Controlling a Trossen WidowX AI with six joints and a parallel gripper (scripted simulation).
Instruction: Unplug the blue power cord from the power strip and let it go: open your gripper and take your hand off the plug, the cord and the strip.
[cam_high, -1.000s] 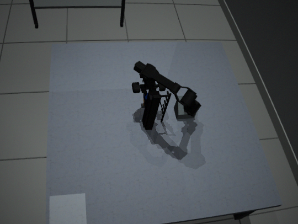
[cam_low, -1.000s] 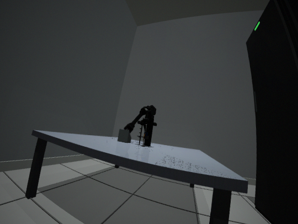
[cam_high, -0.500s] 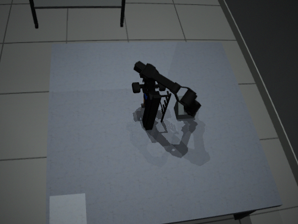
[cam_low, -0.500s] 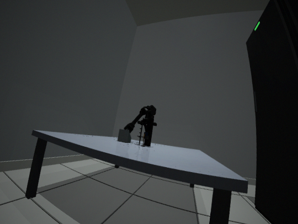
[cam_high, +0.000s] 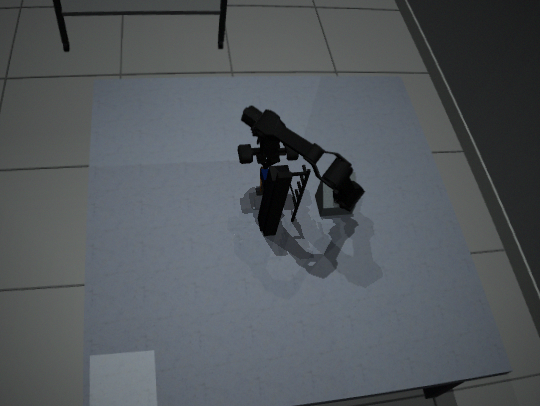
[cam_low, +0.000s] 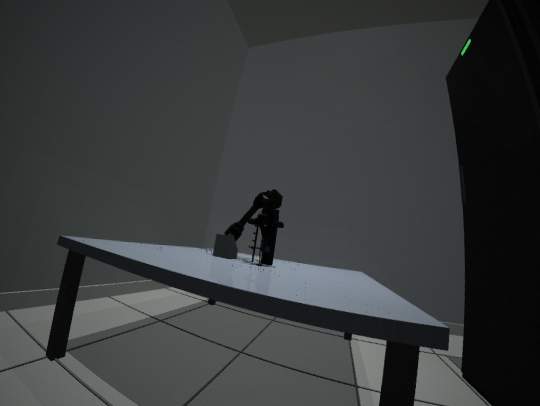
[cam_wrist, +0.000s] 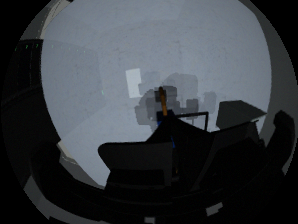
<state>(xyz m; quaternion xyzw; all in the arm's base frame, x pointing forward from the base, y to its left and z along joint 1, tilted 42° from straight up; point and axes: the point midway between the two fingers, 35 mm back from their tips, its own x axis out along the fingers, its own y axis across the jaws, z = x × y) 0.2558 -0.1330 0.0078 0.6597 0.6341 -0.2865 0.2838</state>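
Now: gripper tip 4 cm to the right of the blue plug and 1 cm above it. From my gripper tip the other things lie so: thin black bar: 9 cm behind, 13 cm to the left, 1 cm above.
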